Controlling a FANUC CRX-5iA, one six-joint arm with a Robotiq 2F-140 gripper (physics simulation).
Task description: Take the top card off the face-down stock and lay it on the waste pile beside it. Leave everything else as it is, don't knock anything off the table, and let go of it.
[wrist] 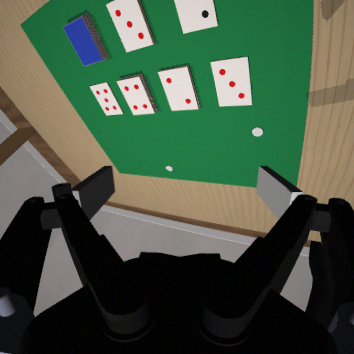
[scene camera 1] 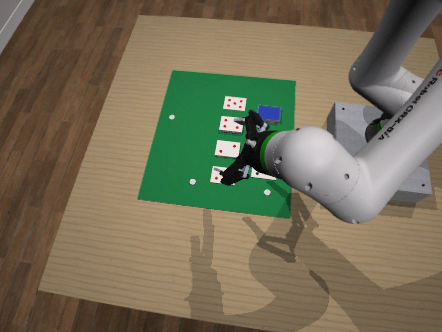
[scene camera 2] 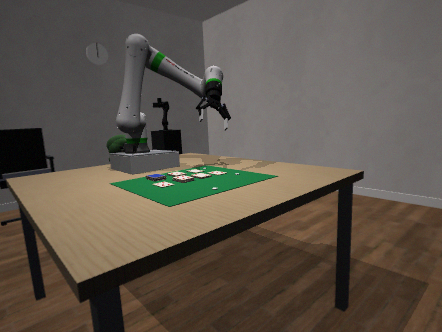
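Where they show: gripper, fingertip midpoint: [wrist: 184, 178] [scene camera 1: 227, 145] [scene camera 2: 213, 124]; arm's base, link origin: [scene camera 2: 137, 152].
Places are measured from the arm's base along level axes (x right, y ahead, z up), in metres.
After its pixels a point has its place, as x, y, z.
The face-down stock [scene camera 1: 269, 113] @(0.141, 0.395, -0.078) [scene camera 2: 156, 177] @(0.161, 0.430, -0.081) [wrist: 84, 41] @(0.136, 0.397, -0.078) is a thick blue-backed pile near one corner of the green mat [scene camera 1: 165, 165] @(-0.091, 0.783, -0.096) [wrist: 215, 155] @(-0.041, 0.741, -0.096). Beside it, a face-up pile with three red dots [scene camera 2: 176, 173] @(0.026, 0.412, -0.087) [wrist: 130, 25] @(0.021, 0.413, -0.087) appears to be the waste pile; the arm and gripper hide it in scene camera 1. My gripper [scene camera 1: 229, 146] @(-0.135, 0.544, 0.155) [scene camera 2: 214, 123] @(-0.135, 0.544, 0.155) [wrist: 184, 178] @(-0.135, 0.544, 0.155) is open and empty, high above the table and tilted. In the wrist view both piles lie beyond the fingertips, toward the upper left.
Face-up cards with five [scene camera 1: 235, 103] @(0.195, 0.531, -0.093) [wrist: 106, 99] @(0.193, 0.533, -0.093), four [wrist: 136, 95] @(0.084, 0.540, -0.081), two [wrist: 178, 90] @(-0.017, 0.554, -0.087) and three red dots [wrist: 232, 82] @(-0.125, 0.562, -0.093) form a row beside the piles. A black-dotted card [wrist: 195, 15] @(-0.096, 0.440, -0.093) lies past the waste pile. Small white discs [scene camera 1: 172, 117] [wrist: 257, 132] lie on the mat.
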